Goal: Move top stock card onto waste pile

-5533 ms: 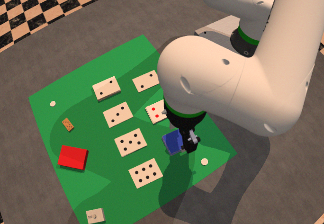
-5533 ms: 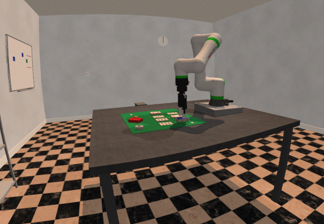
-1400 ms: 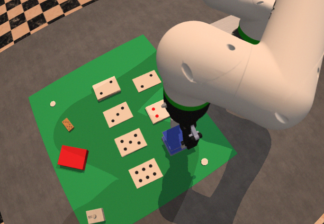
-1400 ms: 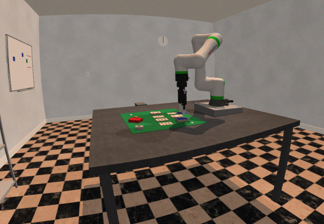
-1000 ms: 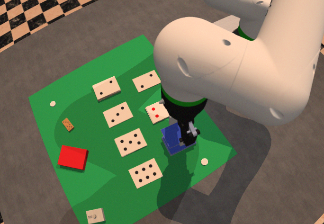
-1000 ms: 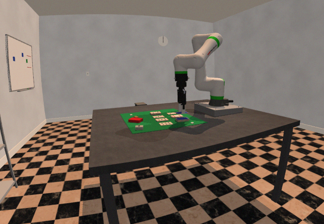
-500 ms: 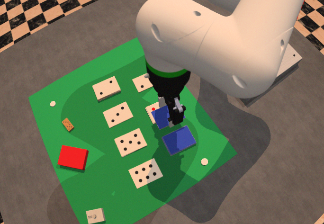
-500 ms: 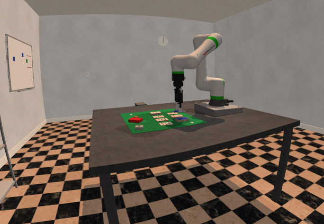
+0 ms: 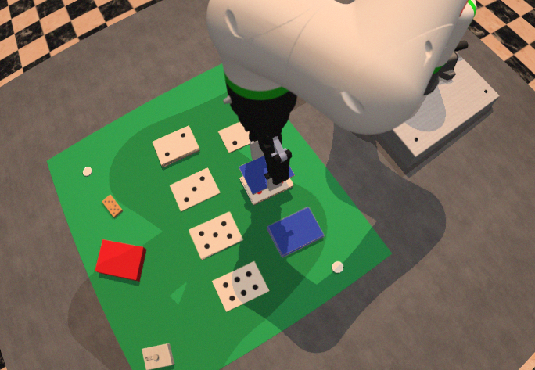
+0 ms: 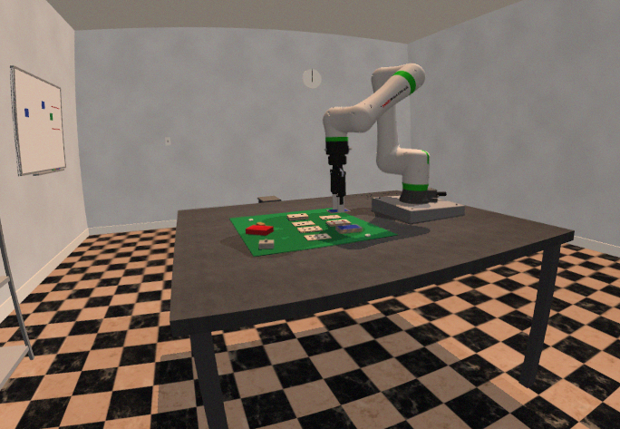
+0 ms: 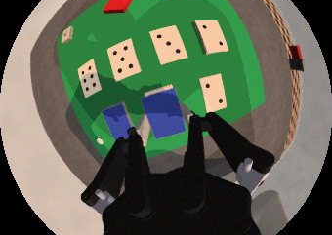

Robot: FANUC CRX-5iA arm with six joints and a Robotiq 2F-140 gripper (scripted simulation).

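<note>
Now: hand 80 mm above the red-pip card. The rest, counted from my hand: red block (330 mm ahead, 50 mm to the left, 80 mm below); then green mat (150 mm ahead, 10 mm to the right, 100 mm below); then small button box (320 mm ahead, 250 mm to the left, 70 mm below).
</note>
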